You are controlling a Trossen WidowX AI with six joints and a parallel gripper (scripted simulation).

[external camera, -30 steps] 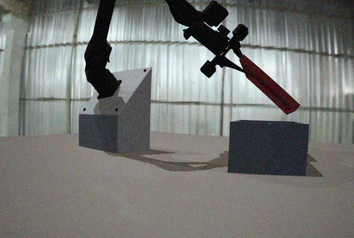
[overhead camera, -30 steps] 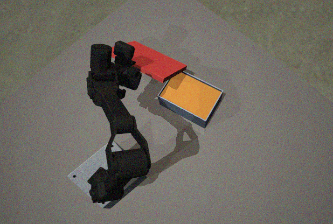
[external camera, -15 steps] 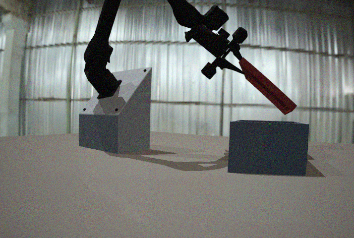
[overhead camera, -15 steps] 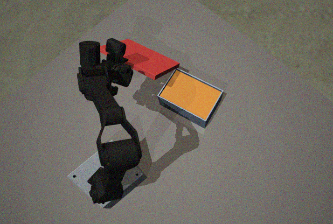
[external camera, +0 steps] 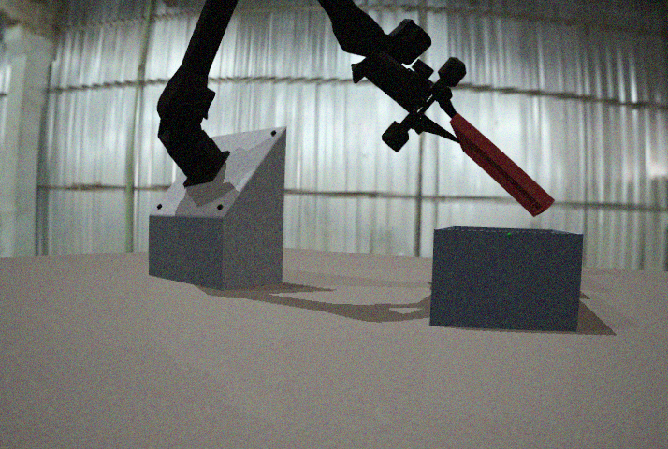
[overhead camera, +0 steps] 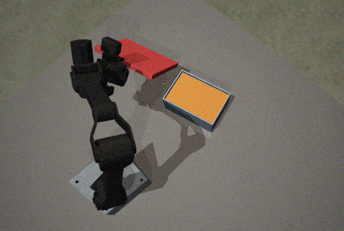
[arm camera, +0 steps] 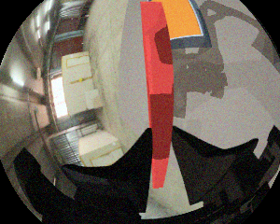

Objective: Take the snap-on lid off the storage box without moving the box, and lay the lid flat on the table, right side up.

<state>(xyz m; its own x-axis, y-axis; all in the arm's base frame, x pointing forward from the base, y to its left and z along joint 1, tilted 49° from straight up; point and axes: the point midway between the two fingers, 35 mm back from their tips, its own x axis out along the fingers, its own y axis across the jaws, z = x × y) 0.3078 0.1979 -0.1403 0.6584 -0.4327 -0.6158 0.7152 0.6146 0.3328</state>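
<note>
The lid lies 60 mm ahead of my gripper tip, 10 mm to the left of it and 50 mm below it. Also, from my gripper tip: storage box (120 mm ahead, 230 mm to the right, 190 mm below).
</note>
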